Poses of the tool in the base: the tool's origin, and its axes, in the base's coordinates. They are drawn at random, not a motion.
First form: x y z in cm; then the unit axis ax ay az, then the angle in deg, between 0 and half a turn.
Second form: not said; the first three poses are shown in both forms.
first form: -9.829 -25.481 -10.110 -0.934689 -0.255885 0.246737 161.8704
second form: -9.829 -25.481 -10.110 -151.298 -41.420 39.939
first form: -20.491 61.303 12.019 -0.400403 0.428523 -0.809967 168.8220
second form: -20.491 61.303 12.019 -67.597 72.344 -136.740
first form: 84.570 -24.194 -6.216 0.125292 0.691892 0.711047 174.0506
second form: 84.570 -24.194 -6.216 21.807 120.424 123.758
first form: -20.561 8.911 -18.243 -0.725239 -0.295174 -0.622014 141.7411
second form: -20.561 8.911 -18.243 -102.796 -41.838 -88.165
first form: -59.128 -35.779 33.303 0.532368 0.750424 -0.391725 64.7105
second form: -59.128 -35.779 33.303 34.450 48.560 -25.349
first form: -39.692 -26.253 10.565 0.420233 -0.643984 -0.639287 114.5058
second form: -39.692 -26.253 10.565 48.119 -73.740 -73.202
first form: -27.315 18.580 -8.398 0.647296 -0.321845 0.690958 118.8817
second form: -27.315 18.580 -8.398 76.952 -38.261 82.142
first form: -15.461 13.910 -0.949 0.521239 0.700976 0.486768 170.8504
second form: -15.461 13.910 -0.949 89.054 119.762 83.164
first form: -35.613 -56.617 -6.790 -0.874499 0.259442 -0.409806 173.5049
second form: -35.613 -56.617 -6.790 -151.730 45.014 -71.103
